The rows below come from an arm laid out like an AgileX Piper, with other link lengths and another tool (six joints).
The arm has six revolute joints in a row. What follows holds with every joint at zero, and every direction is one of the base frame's.
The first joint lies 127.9 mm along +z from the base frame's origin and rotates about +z.
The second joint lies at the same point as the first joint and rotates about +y.
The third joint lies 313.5 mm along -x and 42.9 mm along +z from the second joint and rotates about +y.
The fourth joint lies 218.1 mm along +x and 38.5 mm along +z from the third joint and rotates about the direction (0.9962, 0, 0.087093).
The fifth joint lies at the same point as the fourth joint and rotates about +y.
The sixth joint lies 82.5 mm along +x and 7.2 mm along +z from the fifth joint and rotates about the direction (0.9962, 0, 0.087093).
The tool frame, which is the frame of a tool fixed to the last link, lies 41.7 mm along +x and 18 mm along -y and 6.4 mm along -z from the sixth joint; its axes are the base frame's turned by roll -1.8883, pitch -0.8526 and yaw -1.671 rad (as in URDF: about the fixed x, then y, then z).
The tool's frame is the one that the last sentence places.
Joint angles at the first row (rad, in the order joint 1, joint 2, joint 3, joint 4, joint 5, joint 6):
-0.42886 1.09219 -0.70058 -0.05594 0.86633 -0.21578
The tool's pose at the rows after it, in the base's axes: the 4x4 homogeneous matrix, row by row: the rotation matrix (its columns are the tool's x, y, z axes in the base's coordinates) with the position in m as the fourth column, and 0 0 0 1 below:
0.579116 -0.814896 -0.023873 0.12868; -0.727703 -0.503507 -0.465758 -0.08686; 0.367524 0.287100 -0.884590 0.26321; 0 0 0 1
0.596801 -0.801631 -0.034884 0.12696; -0.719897 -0.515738 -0.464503 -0.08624; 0.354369 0.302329 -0.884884 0.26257; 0 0 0 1
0.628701 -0.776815 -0.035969 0.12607; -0.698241 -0.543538 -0.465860 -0.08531; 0.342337 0.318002 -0.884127 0.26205; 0 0 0 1
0.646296 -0.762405 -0.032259 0.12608; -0.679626 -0.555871 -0.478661 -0.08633; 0.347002 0.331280 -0.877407 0.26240; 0 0 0 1
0.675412 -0.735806 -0.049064 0.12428; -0.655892 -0.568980 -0.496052 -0.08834; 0.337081 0.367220 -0.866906 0.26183; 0 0 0 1
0.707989 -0.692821 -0.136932 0.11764; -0.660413 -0.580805 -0.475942 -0.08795; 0.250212 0.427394 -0.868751 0.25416; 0 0 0 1
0.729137 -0.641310 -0.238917 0.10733; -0.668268 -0.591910 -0.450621 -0.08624; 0.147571 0.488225 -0.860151 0.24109; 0 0 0 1
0.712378 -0.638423 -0.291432 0.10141; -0.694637 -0.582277 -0.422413 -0.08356; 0.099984 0.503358 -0.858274 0.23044; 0 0 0 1
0.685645 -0.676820 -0.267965 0.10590; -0.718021 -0.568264 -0.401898 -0.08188; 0.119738 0.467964 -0.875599 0.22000; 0 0 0 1
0.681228 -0.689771 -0.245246 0.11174; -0.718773 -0.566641 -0.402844 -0.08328; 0.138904 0.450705 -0.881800 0.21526; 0 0 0 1
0.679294 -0.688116 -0.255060 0.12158; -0.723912 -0.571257 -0.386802 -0.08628; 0.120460 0.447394 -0.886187 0.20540; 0 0 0 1
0.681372 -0.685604 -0.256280 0.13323; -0.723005 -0.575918 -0.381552 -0.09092; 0.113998 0.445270 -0.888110 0.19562; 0 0 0 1
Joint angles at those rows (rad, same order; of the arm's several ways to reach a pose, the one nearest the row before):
-0.42932 1.09219 -0.70060 -0.05678 0.87024 -0.24265
-0.42932 1.09221 -0.70058 -0.05679 0.88852 -0.25932
-0.42927 1.09217 -0.70056 -0.04972 0.90479 -0.30031
-0.42926 1.09219 -0.70055 -0.05840 0.90499 -0.32085
-0.42932 1.09681 -0.70057 -0.08296 0.92229 -0.34222
-0.42928 1.12244 -0.69123 -0.10255 0.99089 -0.34551
-0.42930 1.14975 -0.65237 -0.12538 1.04323 -0.33954
-0.42927 1.16561 -0.61291 -0.12659 1.04149 -0.30579
-0.42927 1.18265 -0.57543 -0.10048 0.95657 -0.27812
-0.42931 1.20181 -0.56380 -0.09266 0.90096 -0.27614
-0.42929 1.26454 -0.55793 -0.08219 0.84771 -0.27367
-0.42931 1.33149 -0.55811 -0.07971 0.78572 -0.27370

